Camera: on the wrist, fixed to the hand. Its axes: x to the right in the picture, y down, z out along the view.
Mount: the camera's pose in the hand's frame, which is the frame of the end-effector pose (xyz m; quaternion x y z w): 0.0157 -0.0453 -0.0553 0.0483 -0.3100 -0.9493 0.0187
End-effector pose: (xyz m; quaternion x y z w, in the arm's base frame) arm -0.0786 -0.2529 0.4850 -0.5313 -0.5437 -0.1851 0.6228
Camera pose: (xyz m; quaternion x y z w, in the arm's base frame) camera -0.0833 -0.3118 0.5282 -0.4789 0.7165 0.4037 0.3070
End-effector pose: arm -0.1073 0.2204 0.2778 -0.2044 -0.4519 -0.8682 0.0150
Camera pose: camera -0.1501 0.2059 0.2202 -0.1568 0.2491 -0.0547 0.9541
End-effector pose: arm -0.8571 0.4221 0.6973 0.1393 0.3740 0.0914 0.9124
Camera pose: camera -0.8824 0.3938 0.6347 -0.2800 -0.1392 -0.9257 0.2130
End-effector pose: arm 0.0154 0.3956 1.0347 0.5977 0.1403 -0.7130 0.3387
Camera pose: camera 0.0269 0.4572 0.9969 0.3267 -0.4306 0.5269 0.6559
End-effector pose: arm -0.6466 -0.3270 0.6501 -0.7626 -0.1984 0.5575 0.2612
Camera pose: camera -0.5897 -0.2919 0.6798 0.3595 -0.7817 0.0085 0.5095
